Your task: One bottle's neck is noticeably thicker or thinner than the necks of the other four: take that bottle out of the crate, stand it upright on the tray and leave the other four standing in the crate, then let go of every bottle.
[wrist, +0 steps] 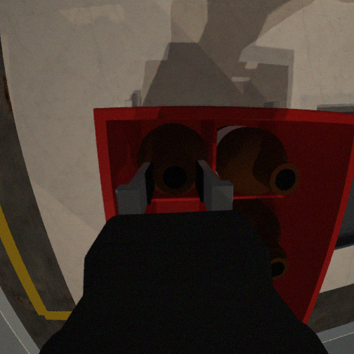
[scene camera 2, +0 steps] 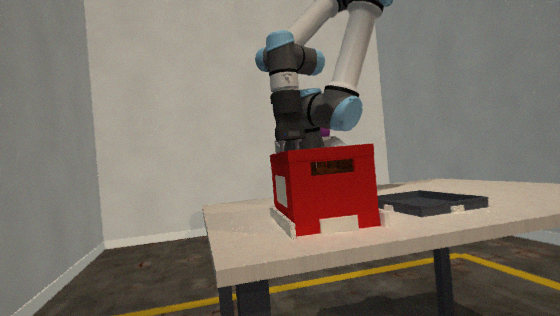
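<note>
The red crate (scene camera 2: 330,197) (wrist: 225,114) stands on the table. In the wrist view a brown bottle (wrist: 172,140) stands in the compartment at the top left of the crate. My gripper (scene camera 2: 289,146) (wrist: 174,174) points down over that compartment and is shut on this bottle's neck, one finger on each side. A second brown bottle (wrist: 247,160) stands in the compartment to the right, and part of a third bottle (wrist: 257,220) shows below it. The rest of the crate is hidden by my gripper body. The dark tray (scene camera 2: 425,201) (wrist: 347,220) lies beside the crate.
Low white blocks (scene camera 2: 339,224) sit against the crate's base on the table (scene camera 2: 250,250). The crate's walls and red dividers (wrist: 214,145) stand close around the bottles. A small purple patch (scene camera 2: 325,132) shows behind the arm.
</note>
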